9 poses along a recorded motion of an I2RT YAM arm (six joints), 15 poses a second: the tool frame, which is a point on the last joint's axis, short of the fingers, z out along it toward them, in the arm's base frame.
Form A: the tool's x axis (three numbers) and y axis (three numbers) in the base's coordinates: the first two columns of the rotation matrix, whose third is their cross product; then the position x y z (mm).
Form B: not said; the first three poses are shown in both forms.
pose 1, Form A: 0.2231 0.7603 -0.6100 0.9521 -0.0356 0.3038 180.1 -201.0 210.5
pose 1, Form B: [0.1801 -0.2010 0.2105], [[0.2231 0.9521 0.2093], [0.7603 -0.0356 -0.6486], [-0.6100 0.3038 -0.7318]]
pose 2, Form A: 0.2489 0.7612 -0.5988 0.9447 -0.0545 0.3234 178.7 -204.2 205.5
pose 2, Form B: [0.1787 -0.2042 0.2055], [[0.2489 0.9447 0.2135], [0.7612 -0.0545 -0.6462], [-0.5988 0.3234 -0.7327]]
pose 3, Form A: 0.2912 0.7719 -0.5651 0.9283 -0.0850 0.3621 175.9 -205.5 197.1
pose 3, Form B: [0.1759 -0.2055 0.1971], [[0.2912 0.9283 0.2315], [0.7719 -0.0850 -0.6300], [-0.5651 0.3621 -0.7413]]
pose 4, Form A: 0.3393 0.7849 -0.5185 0.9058 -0.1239 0.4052 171.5 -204.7 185.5
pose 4, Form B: [0.1715 -0.2047 0.1855], [[0.3393 0.9058 0.2538], [0.7849 -0.1239 -0.6071], [-0.5185 0.4052 -0.7530]]
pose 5, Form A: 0.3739 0.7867 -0.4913 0.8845 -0.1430 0.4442 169.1 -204.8 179.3
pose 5, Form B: [0.1691 -0.2048 0.1793], [[0.3739 0.8845 0.2792], [0.7867 -0.1430 -0.6006], [-0.4913 0.4442 -0.7493]]
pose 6, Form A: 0.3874 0.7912 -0.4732 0.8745 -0.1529 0.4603 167.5 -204.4 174.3
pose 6, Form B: [0.1675 -0.2044 0.1743], [[0.3874 0.8745 0.2918], [0.7912 -0.1529 -0.5921], [-0.4732 0.4603 -0.7511]]
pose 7, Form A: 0.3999 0.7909 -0.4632 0.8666 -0.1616 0.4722 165.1 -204.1 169.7
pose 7, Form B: [0.1651 -0.2041 0.1697], [[0.3999 0.8666 0.2986], [0.7909 -0.1616 -0.5902], [-0.4632 0.4722 -0.7500]]
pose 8, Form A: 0.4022 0.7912 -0.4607 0.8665 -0.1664 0.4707 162.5 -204.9 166.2
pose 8, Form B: [0.1625 -0.2049 0.1662], [[0.4022 0.8665 0.2958], [0.7912 -0.1664 -0.5885], [-0.4607 0.4707 -0.7525]]
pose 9, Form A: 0.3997 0.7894 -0.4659 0.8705 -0.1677 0.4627 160.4 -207.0 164.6
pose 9, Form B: [0.1604 -0.2070 0.1646], [[0.3997 0.8705 0.2871], [0.7894 -0.1677 -0.5905], [-0.4659 0.4627 -0.7542]]
